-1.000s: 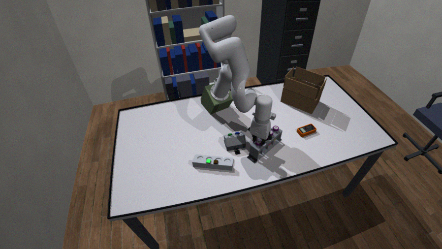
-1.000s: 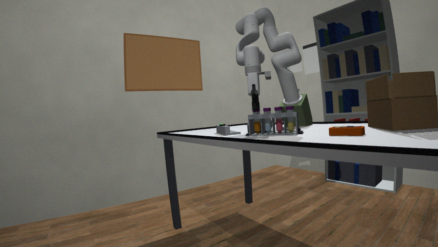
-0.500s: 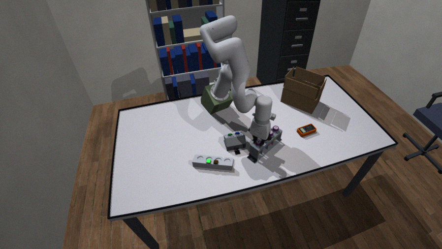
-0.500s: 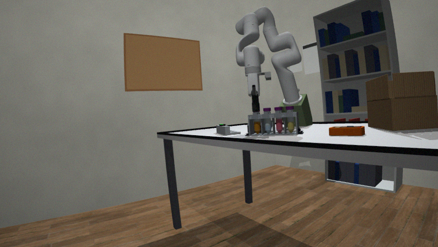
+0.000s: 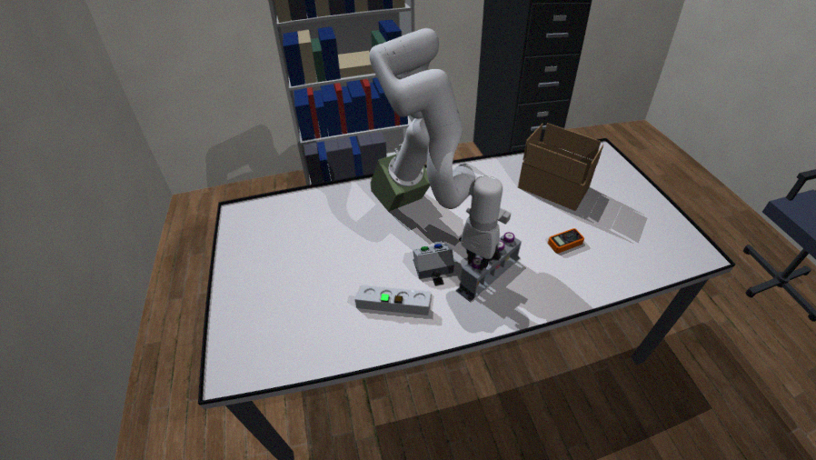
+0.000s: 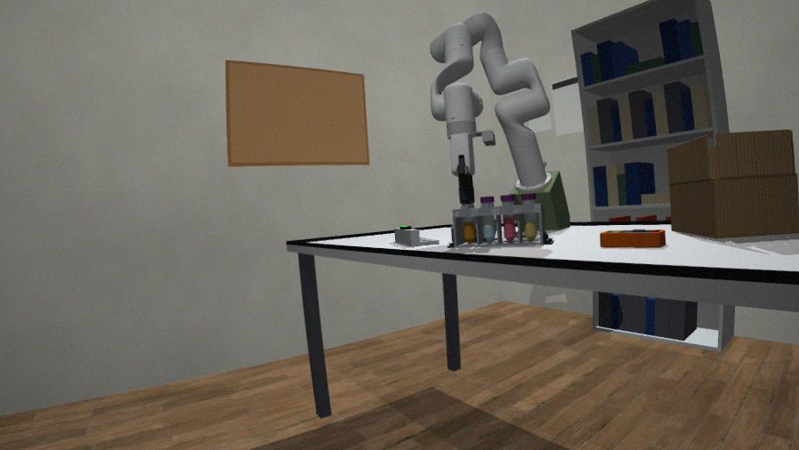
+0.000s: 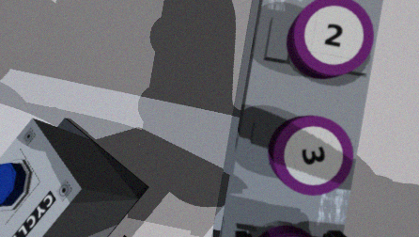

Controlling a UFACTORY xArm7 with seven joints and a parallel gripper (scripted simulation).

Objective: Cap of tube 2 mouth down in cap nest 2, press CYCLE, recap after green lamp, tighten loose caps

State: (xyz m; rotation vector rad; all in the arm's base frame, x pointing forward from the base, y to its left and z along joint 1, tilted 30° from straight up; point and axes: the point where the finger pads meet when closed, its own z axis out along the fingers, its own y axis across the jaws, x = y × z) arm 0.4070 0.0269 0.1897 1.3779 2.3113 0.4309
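My hand is 160 mm past the green key, 100 mm to the left of it and 60 mm above it. From my hand the other things lie so: blue key: 150 mm behind, 50 mm to the right, 60 mm below; cap marked 1: 50 mm behind, 150 mm to the left, 10 mm below; key housing: 140 mm behind, 80 mm to the right, 80 mm below.
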